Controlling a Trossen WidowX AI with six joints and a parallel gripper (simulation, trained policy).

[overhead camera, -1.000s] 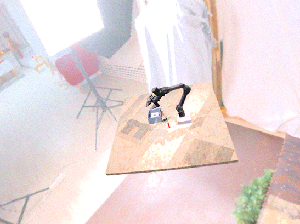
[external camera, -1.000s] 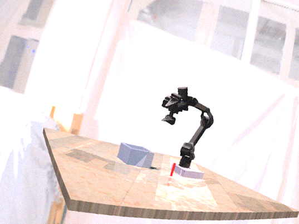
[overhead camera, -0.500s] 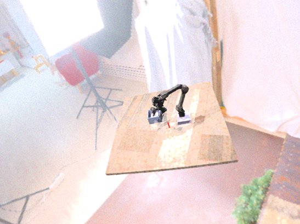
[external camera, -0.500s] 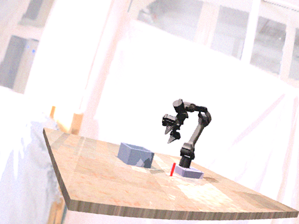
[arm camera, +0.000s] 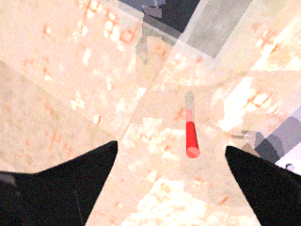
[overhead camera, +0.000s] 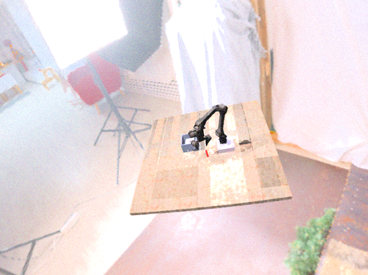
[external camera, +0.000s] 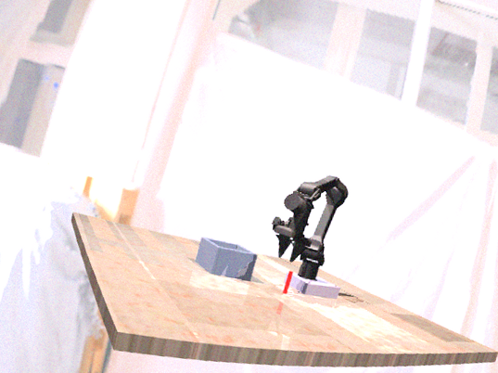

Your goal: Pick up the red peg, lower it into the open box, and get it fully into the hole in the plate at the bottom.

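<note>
Right now the red peg is 70 mm below my gripper tip, 30 mm behind it and 10 mm to the left of it. Also, from my gripper tip: plate: 160 mm ahead, 150 mm to the right, 70 mm below; blue-grey box: 160 mm ahead, 150 mm to the right, 90 mm below.
</note>
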